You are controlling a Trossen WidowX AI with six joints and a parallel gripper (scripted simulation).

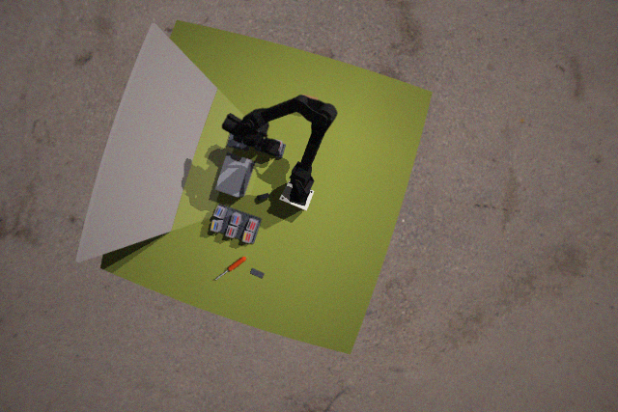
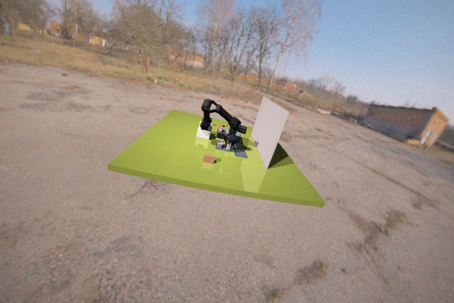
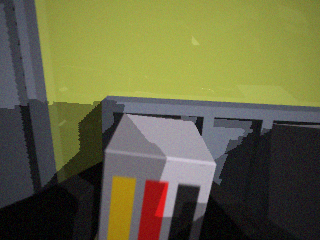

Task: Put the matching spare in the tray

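Now: the dark grey tray 10 cm ahead of my gripper tip, 2 cm to the right of it and 1 cm below it. From my gripper tip the other things lie so: grey mounted unit: 6 cm ahead, 17 cm to the left, 3 cm above; grey spare: 2 cm above; brown block: 14 cm behind, 25 cm to the right, 1 cm above.
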